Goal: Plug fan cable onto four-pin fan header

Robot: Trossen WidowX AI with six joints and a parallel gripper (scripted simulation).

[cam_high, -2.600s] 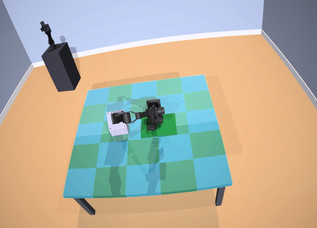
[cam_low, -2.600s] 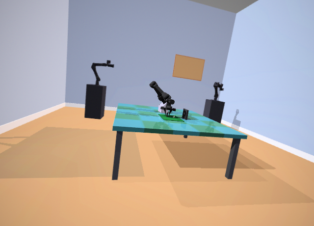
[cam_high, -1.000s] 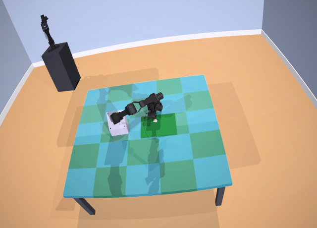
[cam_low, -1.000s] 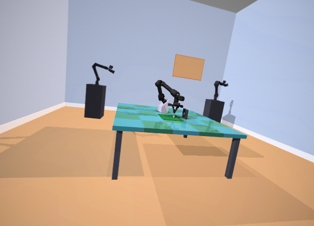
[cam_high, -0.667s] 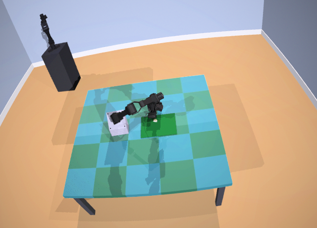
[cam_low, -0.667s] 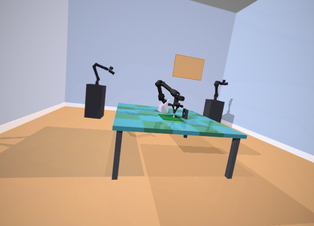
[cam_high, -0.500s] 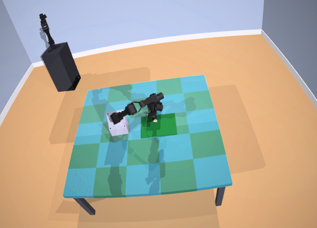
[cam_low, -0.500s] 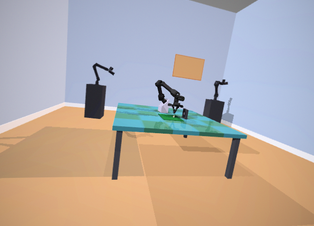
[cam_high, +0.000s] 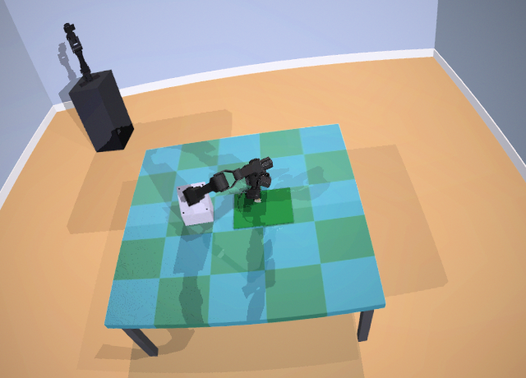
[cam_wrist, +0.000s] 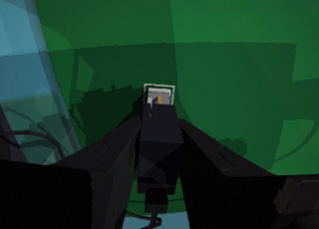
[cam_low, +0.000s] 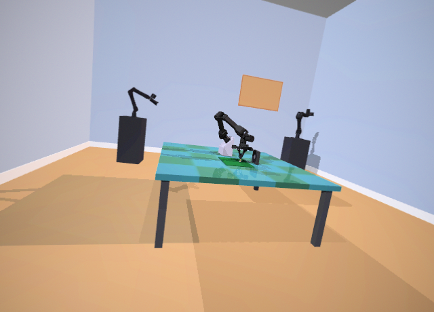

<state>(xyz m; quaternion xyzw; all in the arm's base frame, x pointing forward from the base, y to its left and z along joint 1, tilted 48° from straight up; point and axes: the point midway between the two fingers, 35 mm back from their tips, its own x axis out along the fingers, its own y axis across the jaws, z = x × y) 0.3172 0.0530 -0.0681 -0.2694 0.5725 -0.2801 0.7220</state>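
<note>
My gripper tip is 1 cm past the white four-pin header and 4 cm above it. Also, from my gripper tip: black fan plug: 1 cm behind, 1 cm above; green board: 2 cm ahead, 5 cm to the right, 6 cm below; black fan: 2 cm behind, 14 cm to the left, 2 cm above.
</note>
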